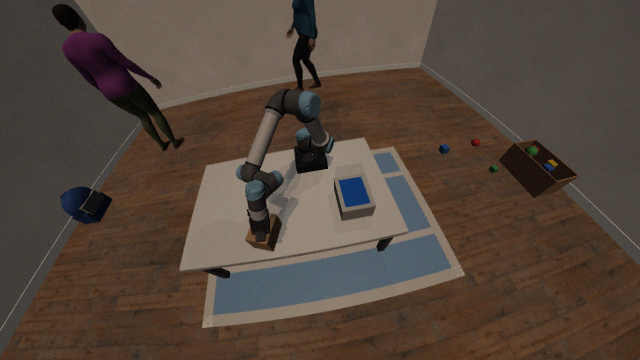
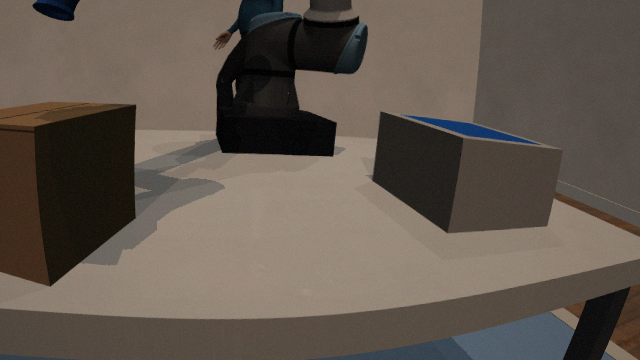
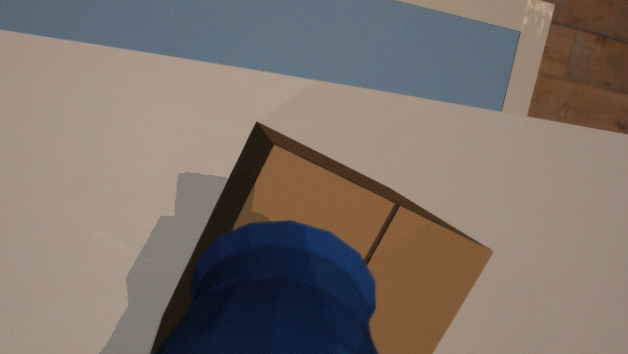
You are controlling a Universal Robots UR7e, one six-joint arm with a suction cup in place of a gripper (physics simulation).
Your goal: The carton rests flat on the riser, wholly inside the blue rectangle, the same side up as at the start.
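Frame: origin at the arm's base, x ahead, y left, z up, level; metres.
Seen in the pictures: hand at its tool point: (image 2: pixel 53 11) (image 3: pixel 283 300); arm's base at its link origin: (image 1: pixel 307 155) (image 2: pixel 264 113).
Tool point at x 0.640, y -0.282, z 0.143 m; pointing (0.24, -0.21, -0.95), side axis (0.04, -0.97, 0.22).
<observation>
Pixels of each thing's top centre, then the offset from my tool point to it. Level surfaces: height alone.
- brown carton at its top centre: (image 2: pixel 44 110) (image 1: pixel 261 226) dx -0.087, dy -0.037, dz -0.085 m
- white table at its surface level: dz -0.215 m
- grey riser at its top centre: (image 2: pixel 469 128) (image 1: pixel 353 191) dx -0.225, dy +0.525, dz -0.095 m
- blue rectangle at its top centre: (image 2: pixel 469 128) (image 1: pixel 353 191) dx -0.225, dy +0.525, dz -0.095 m
The brown carton (image 1: pixel 275 231) (image 2: pixel 103 170) (image 3: pixel 314 198) rests flat on the white table (image 1: pixel 227 193) near its front left edge, seam side up. My suction cup (image 1: pixel 260 234) (image 3: pixel 284 247) stands right over the carton's top, towards its left edge, with suction off and holding nothing. I cannot tell whether it touches the top. The grey riser (image 1: pixel 357 212) (image 2: pixel 498 186) stands on the right part of the table, well apart from the carton. The blue rectangle (image 1: pixel 353 191) (image 2: pixel 467 128) on its top is bare.
The arm's black base (image 1: pixel 310 158) (image 2: pixel 273 131) stands at the table's back middle. A blue and grey mat (image 1: pixel 328 278) (image 3: pixel 306 41) lies on the floor under the table. Two people (image 1: pixel 106 73) (image 1: pixel 303 38) walk behind. A toy crate (image 1: pixel 526 174) stands at the far right.
</observation>
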